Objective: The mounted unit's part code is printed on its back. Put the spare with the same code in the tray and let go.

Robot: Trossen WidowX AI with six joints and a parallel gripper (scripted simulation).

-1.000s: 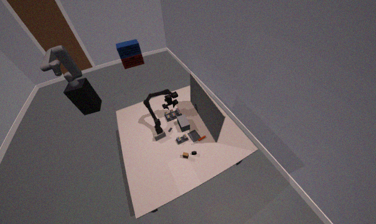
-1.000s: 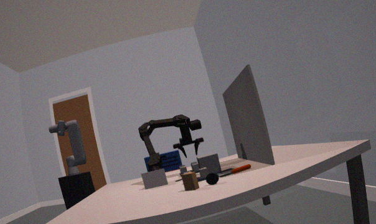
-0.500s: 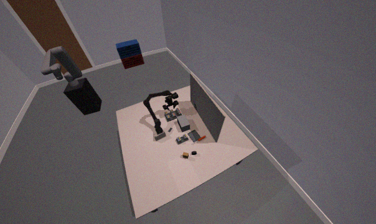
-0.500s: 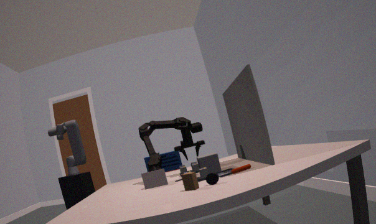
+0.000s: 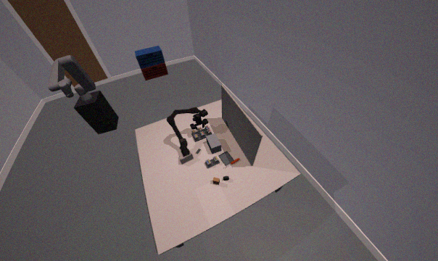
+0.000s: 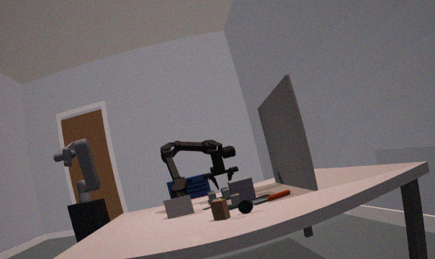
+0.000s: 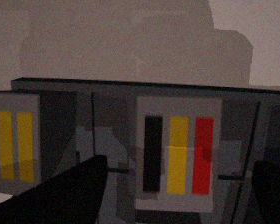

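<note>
My gripper tip is now 15 cm short of the dark grey tray, 40 cm to the left of it and 5 cm above it. Also, from my gripper tip: mounted unit: 8 cm ahead, 22 cm to the right, 1 cm below; grey upright panel: 32 cm ahead, 21 cm to the right, 17 cm above.
</note>
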